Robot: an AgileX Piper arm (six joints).
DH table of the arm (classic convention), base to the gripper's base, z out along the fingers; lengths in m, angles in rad. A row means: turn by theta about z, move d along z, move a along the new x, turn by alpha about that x. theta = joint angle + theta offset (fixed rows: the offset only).
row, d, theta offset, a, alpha
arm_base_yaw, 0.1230, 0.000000, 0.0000, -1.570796
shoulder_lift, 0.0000, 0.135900, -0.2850, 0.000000
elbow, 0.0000, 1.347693, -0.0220, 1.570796
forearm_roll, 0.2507, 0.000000, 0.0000, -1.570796
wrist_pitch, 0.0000, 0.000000, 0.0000, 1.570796
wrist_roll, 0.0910, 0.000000, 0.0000, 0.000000
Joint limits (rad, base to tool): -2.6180..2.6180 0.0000..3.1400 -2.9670..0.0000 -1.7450..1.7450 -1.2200..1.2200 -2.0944..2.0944
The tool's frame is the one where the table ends.
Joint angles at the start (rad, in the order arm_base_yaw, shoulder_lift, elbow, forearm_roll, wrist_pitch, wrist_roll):
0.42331, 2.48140, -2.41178, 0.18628, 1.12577, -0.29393
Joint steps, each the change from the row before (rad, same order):
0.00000, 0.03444, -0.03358, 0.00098, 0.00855, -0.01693
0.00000, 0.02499, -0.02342, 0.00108, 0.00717, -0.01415
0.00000, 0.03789, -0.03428, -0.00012, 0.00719, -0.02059
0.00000, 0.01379, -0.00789, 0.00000, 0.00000, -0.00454
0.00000, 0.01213, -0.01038, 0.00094, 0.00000, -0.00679
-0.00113, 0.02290, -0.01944, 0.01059, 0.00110, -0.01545
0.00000, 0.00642, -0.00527, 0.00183, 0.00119, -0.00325
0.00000, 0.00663, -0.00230, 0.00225, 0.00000, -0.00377
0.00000, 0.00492, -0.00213, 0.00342, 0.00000, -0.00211
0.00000, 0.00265, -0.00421, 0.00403, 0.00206, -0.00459
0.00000, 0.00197, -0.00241, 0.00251, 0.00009, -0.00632
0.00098, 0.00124, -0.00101, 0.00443, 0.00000, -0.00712
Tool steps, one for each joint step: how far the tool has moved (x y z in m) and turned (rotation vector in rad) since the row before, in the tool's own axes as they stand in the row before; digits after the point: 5 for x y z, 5 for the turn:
0.00086, -0.00138, 0.00987, -0.00358, 0.00873, -0.01637
0.00103, -0.00091, 0.00738, -0.00354, 0.00801, -0.01343
0.00178, -0.00156, 0.01148, -0.00317, 0.01027, -0.02002
0.00131, -0.00058, 0.00525, -0.00155, 0.00560, -0.00353
0.00054, -0.00046, 0.00381, -0.00127, 0.00136, -0.00611
0.00113, -0.00071, 0.00713, -0.00987, 0.00081, -0.00950
0.00044, -0.00010, 0.00206, -0.00231, 0.00158, -0.00229
0.00091, -0.00009, 0.00286, -0.00314, 0.00332, -0.00206
0.00055, 0.00006, 0.00203, -0.00370, 0.00146, -0.00020
-0.00014, 0.00025, 0.00038, -0.00374, -0.00093, -0.00325
-0.00008, 0.00010, 0.00045, -0.00203, -0.00120, -0.00539
-0.00020, 0.00080, 0.00050, -0.00424, -0.00130, -0.00616

